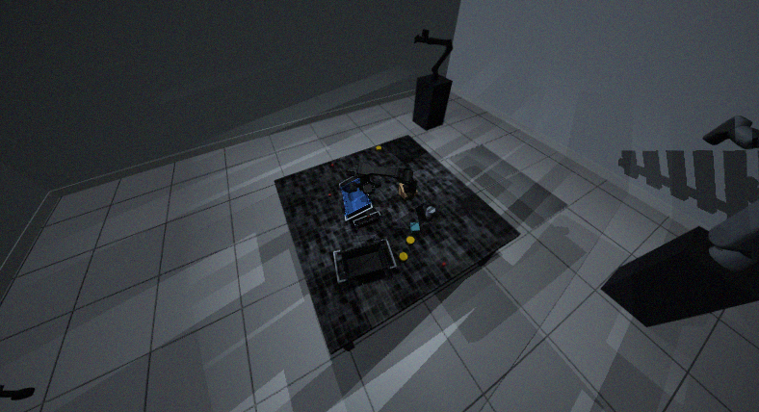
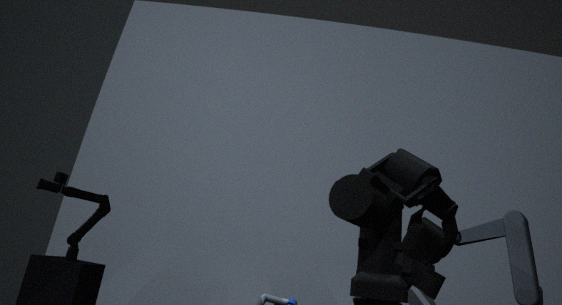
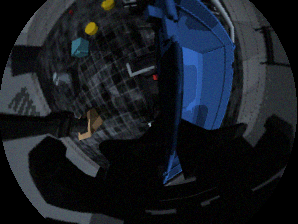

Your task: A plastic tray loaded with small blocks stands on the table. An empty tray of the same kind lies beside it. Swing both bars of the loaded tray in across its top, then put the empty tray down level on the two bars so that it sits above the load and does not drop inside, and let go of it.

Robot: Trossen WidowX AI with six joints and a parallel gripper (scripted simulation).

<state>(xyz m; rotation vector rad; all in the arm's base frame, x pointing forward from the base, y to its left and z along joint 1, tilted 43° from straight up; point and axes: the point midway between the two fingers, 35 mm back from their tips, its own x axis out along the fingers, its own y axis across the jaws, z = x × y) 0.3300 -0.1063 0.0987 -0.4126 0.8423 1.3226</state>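
My gripper tip is 7 cm short of the blue tray and 2 cm to the left of it. The rest, counted from my gripper tip: teal block 18 cm behind, 30 cm to the left, 16 cm below; pale disc 34 cm behind, 26 cm to the left, 14 cm below.
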